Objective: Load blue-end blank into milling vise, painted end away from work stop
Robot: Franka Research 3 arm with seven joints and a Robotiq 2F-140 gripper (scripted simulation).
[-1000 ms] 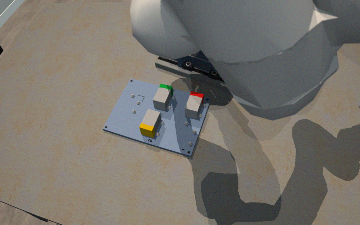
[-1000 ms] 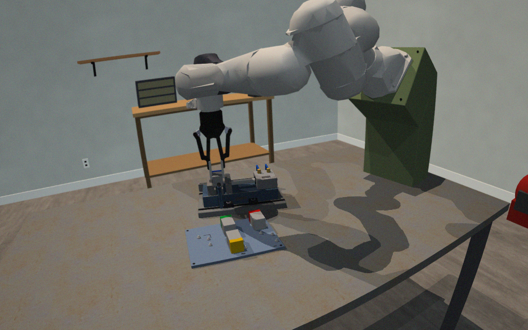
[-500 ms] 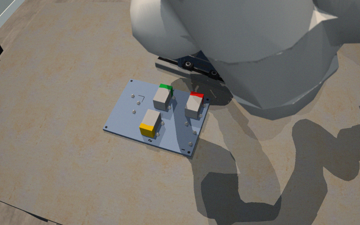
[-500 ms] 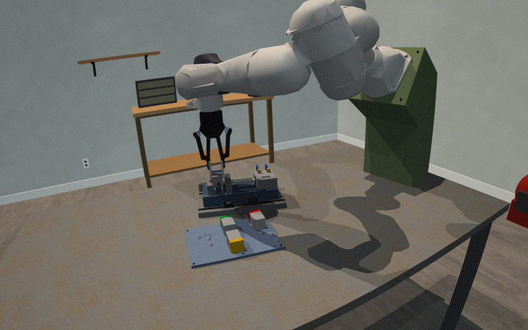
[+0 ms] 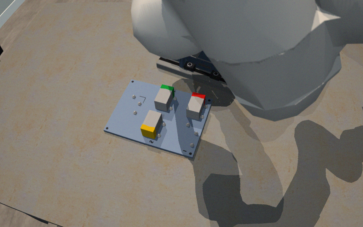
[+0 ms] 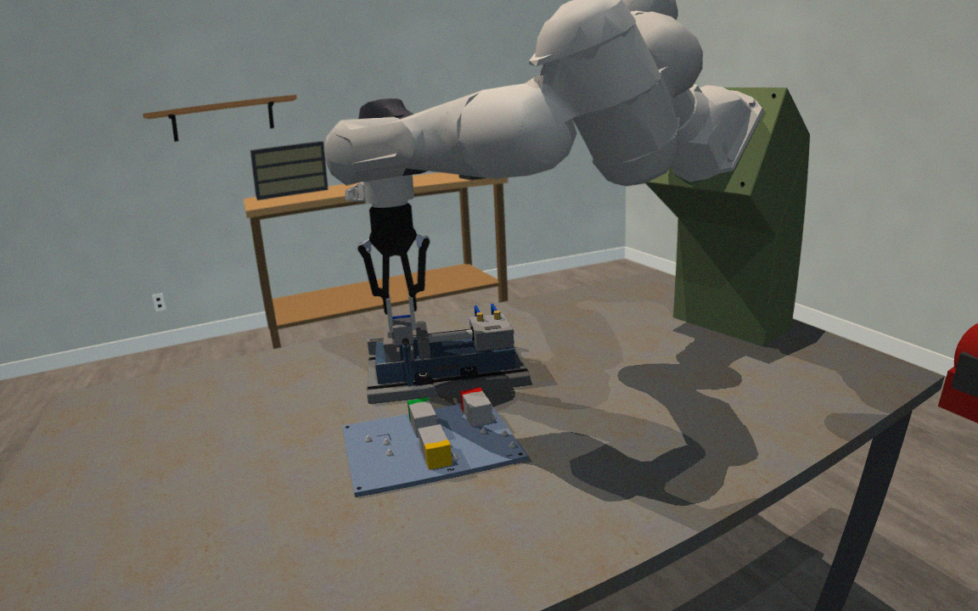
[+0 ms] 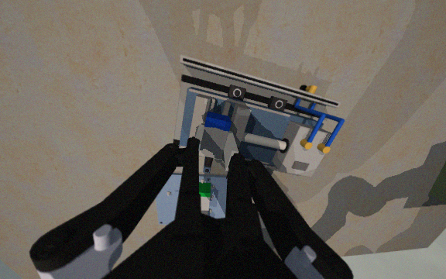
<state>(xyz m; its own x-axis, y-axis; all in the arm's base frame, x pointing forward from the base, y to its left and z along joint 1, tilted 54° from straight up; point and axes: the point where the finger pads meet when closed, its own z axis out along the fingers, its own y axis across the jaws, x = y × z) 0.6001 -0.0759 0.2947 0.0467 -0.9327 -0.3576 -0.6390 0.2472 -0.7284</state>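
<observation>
Right now my hand is 40 mm above the blue-ended blank. Round my hand: fixed jaw (60 mm below, 30 mm ahead); then grey rod (90 mm behind, 60 mm below, 10 mm to the right); then work stop (50 mm to the left, 50 mm below, 10 mm behind).
</observation>
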